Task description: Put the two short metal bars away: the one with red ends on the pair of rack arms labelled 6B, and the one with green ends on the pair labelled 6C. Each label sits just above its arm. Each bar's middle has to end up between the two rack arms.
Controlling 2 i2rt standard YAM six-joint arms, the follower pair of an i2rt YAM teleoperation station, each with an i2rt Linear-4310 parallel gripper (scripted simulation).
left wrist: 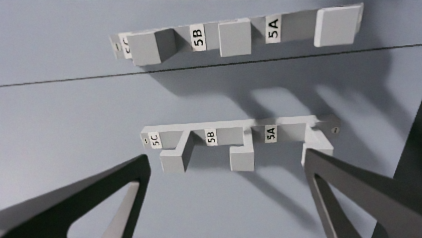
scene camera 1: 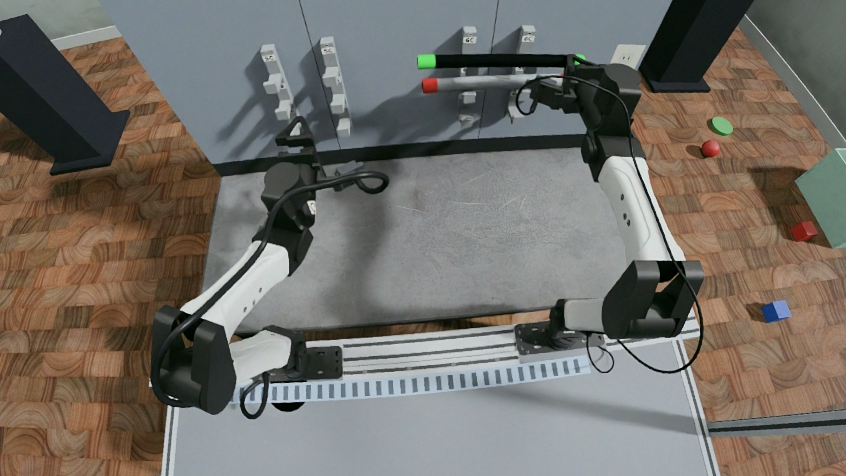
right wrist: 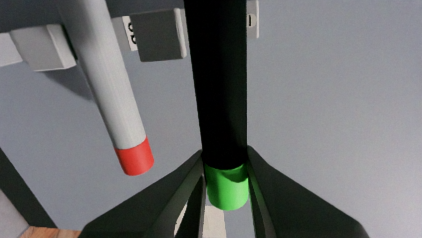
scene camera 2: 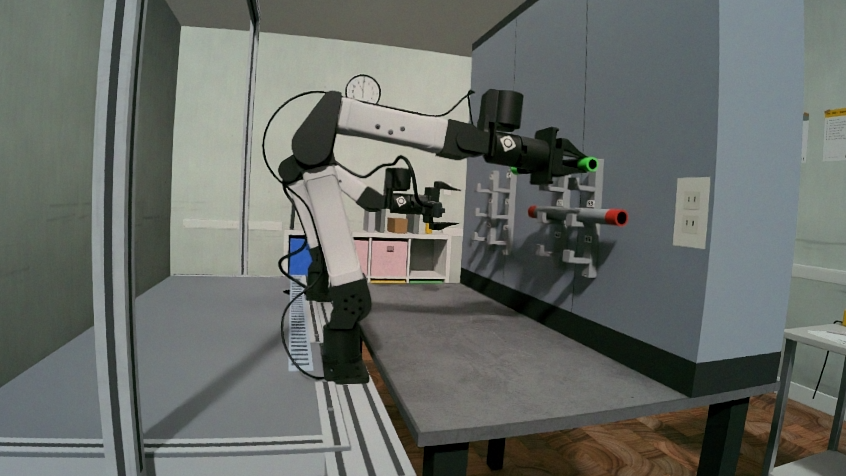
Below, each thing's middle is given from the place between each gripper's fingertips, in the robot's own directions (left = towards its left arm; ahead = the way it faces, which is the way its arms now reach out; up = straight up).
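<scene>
My right hand is 1 cm short of the green-ended bar (scene camera 1: 454, 60) and 13 cm to the right of it. Counted from my right hand: the outlet plate (scene camera 2: 699, 184), 9 cm ahead, 19 cm to the right, 8 cm below; the red-ended bar (scene camera 2: 615, 217), 6 cm ahead, 11 cm to the left, 10 cm below; the rack strip (scene camera 1: 464, 98), 6 cm ahead, 19 cm to the left, 10 cm below.
Counted from my left hand: the green-ended bar, 6 cm ahead, 39 cm to the right, 10 cm above; the rack strip, 11 cm ahead, 34 cm to the right, 1 cm below; the red-ended bar, 11 cm ahead, 41 cm to the right; the outlet plate, 14 cm ahead, 72 cm to the right, 2 cm above.
</scene>
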